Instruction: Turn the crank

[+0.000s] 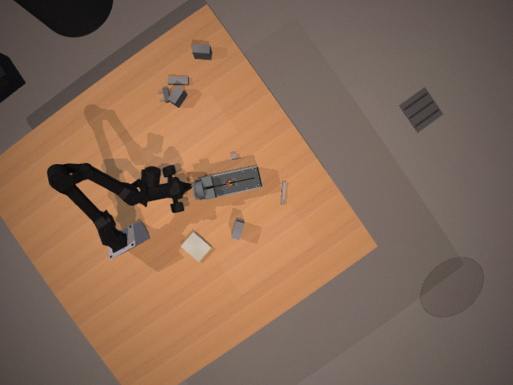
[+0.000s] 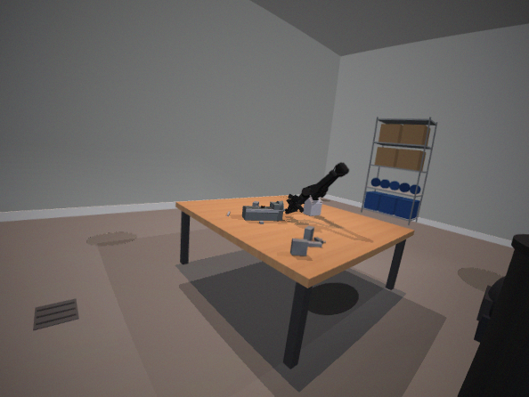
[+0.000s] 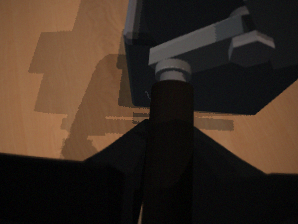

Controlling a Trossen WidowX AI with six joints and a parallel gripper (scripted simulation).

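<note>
Right now my gripper tip is 3 cm below the dark crank handle and 2 cm past it. The rest, counted from my gripper tip: red pointer (14 cm ahead, 7 cm to the right, 4 cm above); white square plate (24 cm to the right, 11 cm behind, 3 cm below); small grey cube (22 cm ahead, 4 cm below, 3 cm to the left).
</note>
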